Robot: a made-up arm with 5 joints.
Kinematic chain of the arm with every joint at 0, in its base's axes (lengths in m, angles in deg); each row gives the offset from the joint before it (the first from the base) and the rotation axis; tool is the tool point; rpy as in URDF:
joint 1: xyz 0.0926 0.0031 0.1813 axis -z
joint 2: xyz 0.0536 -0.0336 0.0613 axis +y
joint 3: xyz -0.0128 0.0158 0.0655 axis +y
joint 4: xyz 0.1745 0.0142 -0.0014 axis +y
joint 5: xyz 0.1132 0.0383 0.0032 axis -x
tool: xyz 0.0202 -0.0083 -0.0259 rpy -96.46 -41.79 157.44
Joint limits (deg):
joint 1: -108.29..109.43
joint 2: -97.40..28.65
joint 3: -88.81..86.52
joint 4: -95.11..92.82
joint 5: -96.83..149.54
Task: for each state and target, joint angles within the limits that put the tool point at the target. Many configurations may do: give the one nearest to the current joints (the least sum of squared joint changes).
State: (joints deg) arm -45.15 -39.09 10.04 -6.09 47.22
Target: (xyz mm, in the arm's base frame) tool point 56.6 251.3 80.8
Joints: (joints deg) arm -95.69 2.55 41.53 3.37 41.86
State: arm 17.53 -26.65 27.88 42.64 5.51
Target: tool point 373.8 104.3 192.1
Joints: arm -14.96 -16.44 22.74 25.44 2.77
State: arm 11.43 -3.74 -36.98 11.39 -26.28
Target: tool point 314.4 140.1 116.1
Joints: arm -23.01 17.30 2.91 45.41 -27.68
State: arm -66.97 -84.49 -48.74 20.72 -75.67
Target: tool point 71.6 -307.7 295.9
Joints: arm -96.83 -97.40 -75.70 11.20 -75.91
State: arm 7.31 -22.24 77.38 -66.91 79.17
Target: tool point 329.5 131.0 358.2
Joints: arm -26.74 -32.33 42.35 -55.31 77.59
